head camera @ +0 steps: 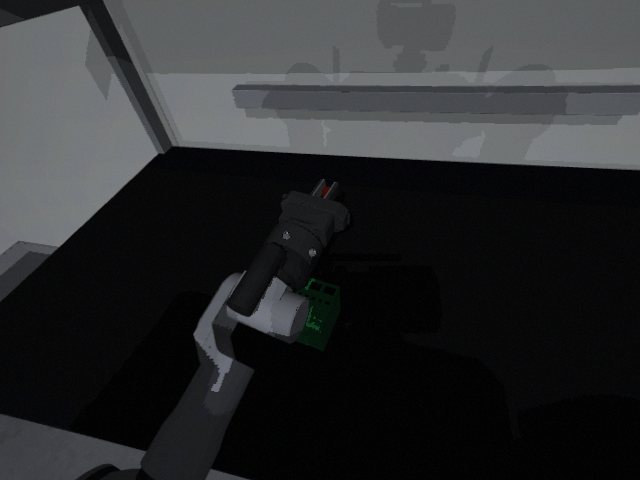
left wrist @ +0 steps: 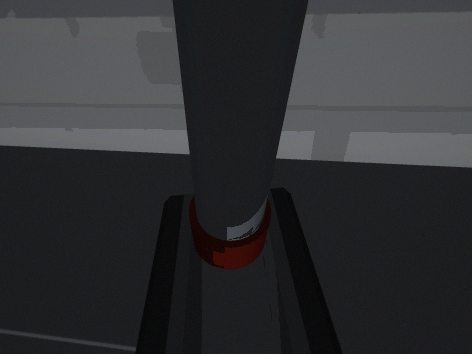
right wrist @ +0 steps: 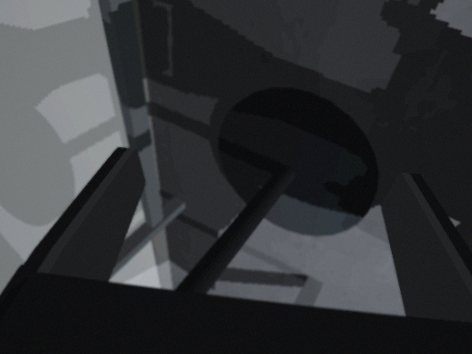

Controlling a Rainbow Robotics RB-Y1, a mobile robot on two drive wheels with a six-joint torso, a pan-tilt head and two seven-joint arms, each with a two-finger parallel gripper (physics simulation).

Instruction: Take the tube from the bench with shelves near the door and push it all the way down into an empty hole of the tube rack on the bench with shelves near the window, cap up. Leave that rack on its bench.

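Frame: origin at the robot's base, x down, y left, z ahead, level; millimetres.
Seen in the pictures: left gripper, between the fingertips: (head camera: pixel 330 184) (left wrist: pixel 228 212); right gripper, between the fingertips: (right wrist: pixel 263 177).
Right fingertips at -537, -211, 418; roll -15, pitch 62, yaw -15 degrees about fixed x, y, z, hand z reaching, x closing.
Offsets run from my right fingertips to a thing's middle, as dx, dy, dz. Level surfaces: height alone.
My left gripper (head camera: pixel 329 184) (left wrist: pixel 228 212) is shut on the tube, at the red cap {-506, +360, +268} (head camera: pixel 326 191) (left wrist: pixel 230 254). In the left wrist view the grey tube body {-453, +366, +264} (left wrist: pixel 237 100) runs from the cap to the top edge, widening upward. In the head view the body is hidden. The green tube rack {-414, +364, +71} (head camera: pixel 329 312) stands on the dark bench {dx -377} (head camera: pixel 491 232), below the gripper in the picture and partly hidden by my left arm. Some open holes show in its top; the others are hidden. My right gripper (right wrist: pixel 263 177) is open, with nothing between its fingers.
A grey rail (head camera: pixel 413 100) runs along the wall behind the bench. A dark upright post (head camera: pixel 126 87) stands at the bench's back left corner. In the right wrist view a dark round disc (right wrist: pixel 300 130) and a dark bar (right wrist: pixel 235 235) show beyond the fingers.
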